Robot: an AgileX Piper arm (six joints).
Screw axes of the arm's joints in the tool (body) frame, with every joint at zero. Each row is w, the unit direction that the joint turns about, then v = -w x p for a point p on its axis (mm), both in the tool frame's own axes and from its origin. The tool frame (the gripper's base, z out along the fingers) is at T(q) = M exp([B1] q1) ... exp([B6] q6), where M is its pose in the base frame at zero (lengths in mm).
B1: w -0.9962 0 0.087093 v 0 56.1 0
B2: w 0 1 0 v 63.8 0 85
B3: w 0 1 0 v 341.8 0 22
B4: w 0 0 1 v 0 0 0
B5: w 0 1 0 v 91 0 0
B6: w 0 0 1 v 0 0 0
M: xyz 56.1 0 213.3 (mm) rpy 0 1.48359 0 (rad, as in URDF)
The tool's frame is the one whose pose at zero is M.
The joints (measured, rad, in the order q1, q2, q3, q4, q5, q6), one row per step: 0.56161, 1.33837, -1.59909, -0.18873, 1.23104, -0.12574; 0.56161, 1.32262, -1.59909, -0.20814, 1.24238, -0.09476; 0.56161, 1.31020, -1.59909, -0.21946, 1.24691, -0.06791; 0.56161, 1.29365, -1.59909, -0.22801, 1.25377, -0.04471; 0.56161, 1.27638, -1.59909, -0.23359, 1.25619, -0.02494; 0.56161, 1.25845, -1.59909, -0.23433, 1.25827, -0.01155; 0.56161, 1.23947, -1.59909, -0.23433, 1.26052, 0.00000; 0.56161, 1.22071, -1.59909, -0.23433, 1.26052, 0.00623; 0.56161, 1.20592, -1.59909, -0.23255, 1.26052, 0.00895; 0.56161, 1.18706, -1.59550, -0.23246, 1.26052, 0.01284; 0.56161, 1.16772, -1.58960, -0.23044, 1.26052, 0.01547; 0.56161, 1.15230, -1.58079, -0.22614, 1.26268, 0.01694; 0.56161, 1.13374, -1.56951, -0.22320, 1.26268, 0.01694; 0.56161, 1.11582, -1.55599, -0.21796, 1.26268, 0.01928; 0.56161, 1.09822, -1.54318, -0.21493, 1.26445, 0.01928
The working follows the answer.
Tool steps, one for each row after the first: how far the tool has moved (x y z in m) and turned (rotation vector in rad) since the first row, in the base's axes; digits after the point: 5 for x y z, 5 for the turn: -0.00417, -0.00464, 0.00367, 0.00732, -0.00768, -0.03221; -0.00741, -0.00783, 0.00671, 0.02023, -0.01528, -0.05729; -0.01208, -0.01167, 0.01051, 0.03449, -0.02360, -0.07909; -0.01687, -0.01526, 0.01458, 0.05166, -0.03529, -0.09621; -0.02208, -0.01863, 0.01864, 0.06912, -0.04625, -0.10660; -0.02769, -0.02218, 0.02279, 0.08659, -0.05777, -0.11525; -0.03318, -0.02563, 0.02691, 0.10163, -0.07190, -0.11938; -0.03762, -0.02825, 0.03004, 0.11338, -0.08245, -0.12028; -0.04302, -0.03164, 0.03297, 0.12497, -0.09406, -0.12264; -0.04851, -0.03489, 0.03522, 0.13608, -0.10337, -0.12332; -0.05282, -0.03719, 0.03561, 0.14303, -0.10430, -0.12287; -0.05773, -0.03998, 0.03602, 0.14943, -0.10862, -0.12140; -0.06236, -0.04237, 0.03558, 0.15740, -0.10888, -0.12069; -0.06693, -0.04496, 0.03509, 0.16153, -0.10964, -0.11963
Tool pose at each row, in the base's axes (x y z in m, rotation vector in rad; rounded; the steps above come from the unrounded poses): 0.22687, 0.12373, 0.44409, -0.81789, 2.28834, -0.05039; 0.22270, 0.11909, 0.44776, -0.77585, 2.29328, -0.05956; 0.21946, 0.11590, 0.45080, -0.73916, 2.29410, -0.05904; 0.21480, 0.11206, 0.45459, -0.70546, 2.29237, -0.05581; 0.21000, 0.10847, 0.45867, -0.67513, 2.28491, -0.04852; 0.20479, 0.10510, 0.46273, -0.65258, 2.27537, -0.03768; 0.19918, 0.10155, 0.46688, -0.63200, 2.26452, -0.02634; 0.19369, 0.09810, 0.47100, -0.61743, 2.24994, -0.01686; 0.18925, 0.09548, 0.47413, -0.60879, 2.23814, -0.00829; 0.18385, 0.09209, 0.47706, -0.59842, 2.22585, -0.00101; 0.17836, 0.08884, 0.47930, -0.59059, 2.21519, 0.00735; 0.17405, 0.08654, 0.47970, -0.58746, 2.21278, 0.01487; 0.16914, 0.08374, 0.48011, -0.58521, 2.20693, 0.02087; 0.16451, 0.08136, 0.47966, -0.58197, 2.20480, 0.02989; 0.15994, 0.07877, 0.47918, -0.58096, 2.20286, 0.03460

